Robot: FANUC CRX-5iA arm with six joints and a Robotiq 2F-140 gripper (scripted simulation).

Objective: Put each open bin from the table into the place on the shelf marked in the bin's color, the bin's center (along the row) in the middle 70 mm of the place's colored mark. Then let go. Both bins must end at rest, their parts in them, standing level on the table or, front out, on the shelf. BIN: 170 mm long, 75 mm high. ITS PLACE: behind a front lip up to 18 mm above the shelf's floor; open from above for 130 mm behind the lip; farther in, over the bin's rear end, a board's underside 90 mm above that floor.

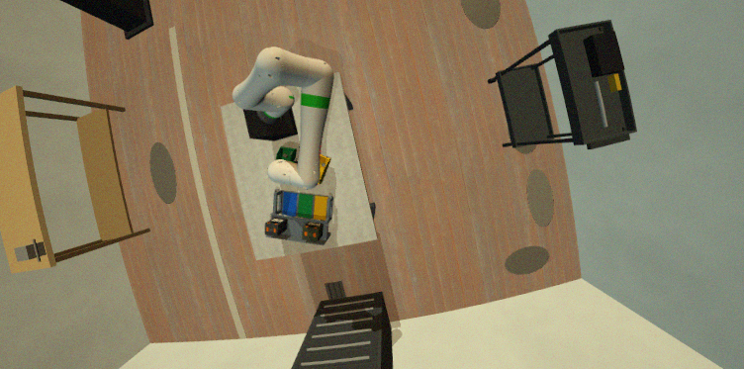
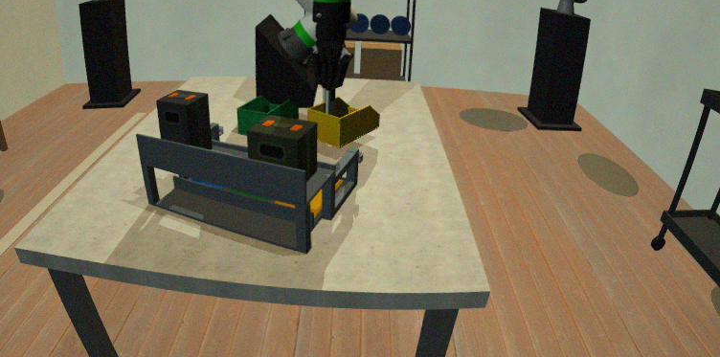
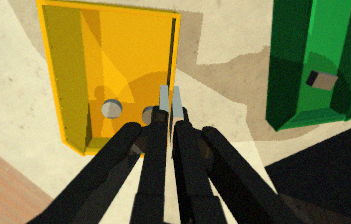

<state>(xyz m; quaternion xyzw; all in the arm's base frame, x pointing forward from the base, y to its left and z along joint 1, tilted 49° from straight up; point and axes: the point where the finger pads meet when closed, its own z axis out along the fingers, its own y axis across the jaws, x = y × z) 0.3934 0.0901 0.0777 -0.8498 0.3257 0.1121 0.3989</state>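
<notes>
Now: hand 4 cm to the right of the yellow bin, 4 cm above it and 3 cm short of it. From my hand the other things lie so: green bin (17 cm to the right, 9 cm behind, 7 cm below).
</notes>
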